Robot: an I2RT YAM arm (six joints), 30 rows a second.
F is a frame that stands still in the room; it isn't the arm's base.
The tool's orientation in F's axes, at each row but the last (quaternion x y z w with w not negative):
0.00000 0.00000 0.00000 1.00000
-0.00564 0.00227 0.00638 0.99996
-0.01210 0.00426 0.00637 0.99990
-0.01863 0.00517 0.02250 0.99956
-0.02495 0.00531 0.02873 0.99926
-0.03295 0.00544 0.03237 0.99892
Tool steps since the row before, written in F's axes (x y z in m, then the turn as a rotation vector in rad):
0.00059 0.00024 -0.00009 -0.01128 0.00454 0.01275
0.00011 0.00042 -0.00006 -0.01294 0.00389 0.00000
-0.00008 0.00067 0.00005 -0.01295 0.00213 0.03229
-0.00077 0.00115 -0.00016 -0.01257 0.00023 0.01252
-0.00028 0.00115 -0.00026 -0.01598 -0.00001 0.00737
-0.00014 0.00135 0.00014 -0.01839 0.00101 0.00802
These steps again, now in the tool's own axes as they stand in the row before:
0.00059 0.00024 -0.00009 -0.01128 0.00454 0.01275
0.00012 0.00042 -0.00005 -0.01289 0.00405 -0.00001
-0.00007 0.00067 0.00007 -0.01320 0.00152 0.03222
-0.00072 0.00119 -0.00012 -0.01269 0.00033 0.01240
-0.00021 0.00118 -0.00020 -0.01604 0.00055 0.00721
-0.00005 0.00134 0.00023 -0.01839 0.00168 0.00791

